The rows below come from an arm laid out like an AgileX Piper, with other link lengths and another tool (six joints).
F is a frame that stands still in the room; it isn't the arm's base.
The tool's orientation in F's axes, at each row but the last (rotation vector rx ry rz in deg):
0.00, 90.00, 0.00
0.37, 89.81, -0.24
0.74, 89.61, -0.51
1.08, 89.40, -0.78
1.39, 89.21, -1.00
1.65, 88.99, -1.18
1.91, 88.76, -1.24
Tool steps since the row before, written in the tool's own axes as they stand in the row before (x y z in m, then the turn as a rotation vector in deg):
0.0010, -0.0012, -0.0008, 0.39, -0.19, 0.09
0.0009, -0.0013, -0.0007, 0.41, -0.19, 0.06
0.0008, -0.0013, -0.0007, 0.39, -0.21, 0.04
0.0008, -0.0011, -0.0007, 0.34, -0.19, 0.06
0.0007, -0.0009, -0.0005, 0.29, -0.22, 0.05
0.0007, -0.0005, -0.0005, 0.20, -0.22, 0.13
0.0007, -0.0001, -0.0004, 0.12, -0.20, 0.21
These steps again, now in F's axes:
-0.0008, -0.0012, -0.0010, 0.09, -0.19, -0.39
-0.0007, -0.0013, -0.0009, 0.06, -0.19, -0.41
-0.0007, -0.0013, -0.0008, 0.04, -0.21, -0.39
-0.0007, -0.0011, -0.0008, 0.06, -0.19, -0.34
-0.0005, -0.0009, -0.0007, 0.05, -0.22, -0.29
-0.0005, -0.0005, -0.0007, 0.13, -0.22, -0.20
-0.0004, -0.0001, -0.0007, 0.21, -0.21, -0.12

